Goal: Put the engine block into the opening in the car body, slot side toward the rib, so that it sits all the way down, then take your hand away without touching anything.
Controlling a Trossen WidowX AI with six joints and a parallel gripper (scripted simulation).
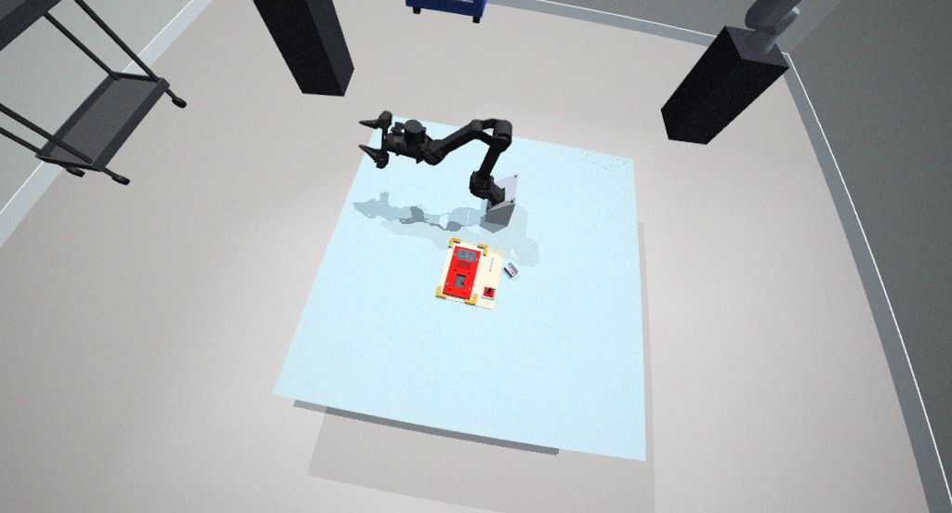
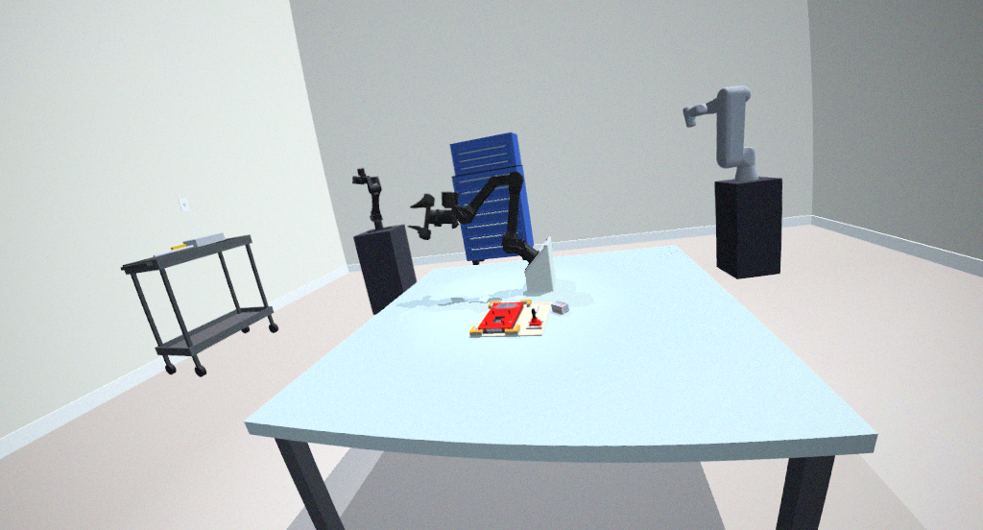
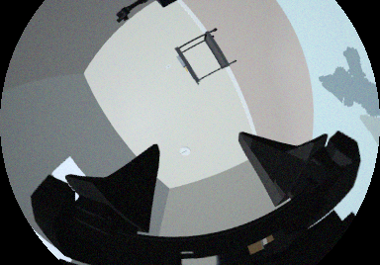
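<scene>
My gripper tip is now 31 cm short of the grey engine block, 58 cm to the right of it and 35 cm above it.
</scene>
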